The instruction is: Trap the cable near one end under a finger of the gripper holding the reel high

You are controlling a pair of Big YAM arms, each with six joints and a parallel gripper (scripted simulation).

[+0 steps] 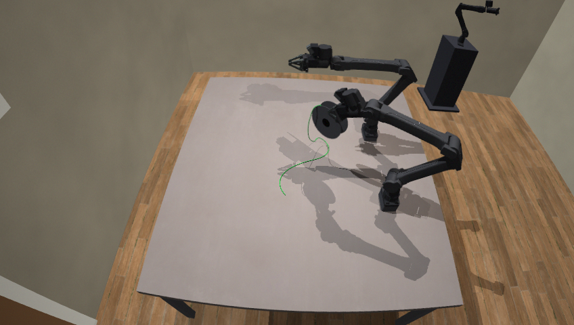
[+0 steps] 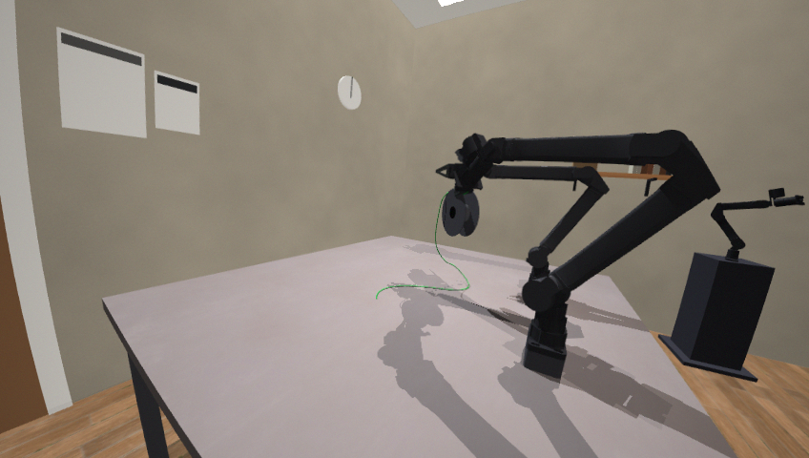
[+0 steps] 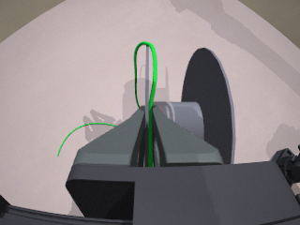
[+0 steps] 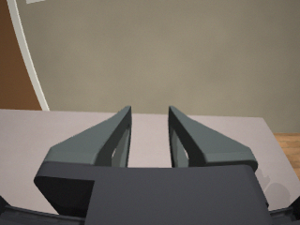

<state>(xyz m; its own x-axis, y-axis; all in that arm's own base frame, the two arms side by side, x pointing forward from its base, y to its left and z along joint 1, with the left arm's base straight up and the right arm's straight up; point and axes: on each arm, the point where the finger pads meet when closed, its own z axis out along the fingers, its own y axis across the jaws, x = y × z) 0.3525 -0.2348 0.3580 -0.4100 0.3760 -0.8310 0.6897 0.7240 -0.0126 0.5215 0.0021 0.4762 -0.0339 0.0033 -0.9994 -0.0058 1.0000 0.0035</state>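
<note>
Right now my left hand is 10 mm past the dark reel, 30 mm to the left of it and 70 mm above it.
</note>
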